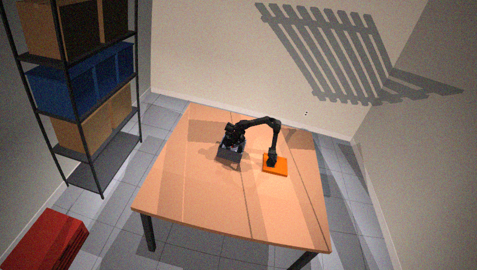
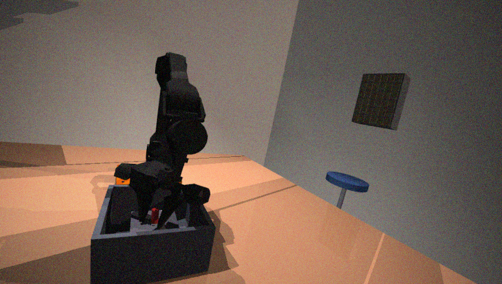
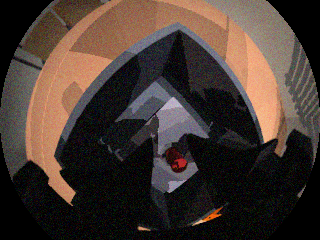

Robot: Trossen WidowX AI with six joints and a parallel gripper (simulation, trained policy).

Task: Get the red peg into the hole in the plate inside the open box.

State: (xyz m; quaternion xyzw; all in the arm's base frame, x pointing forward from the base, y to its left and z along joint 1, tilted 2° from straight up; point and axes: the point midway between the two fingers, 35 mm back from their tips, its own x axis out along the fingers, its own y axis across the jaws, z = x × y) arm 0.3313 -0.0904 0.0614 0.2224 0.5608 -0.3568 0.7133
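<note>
The red peg is 2 cm behind my gripper tip, 1 cm to the left of it and 1 cm below it. Also, from my gripper tip: light plate: 1 cm behind, 1 cm to the left, 2 cm below; grey box: 1 cm behind, 1 cm to the left, 4 cm below.
</note>
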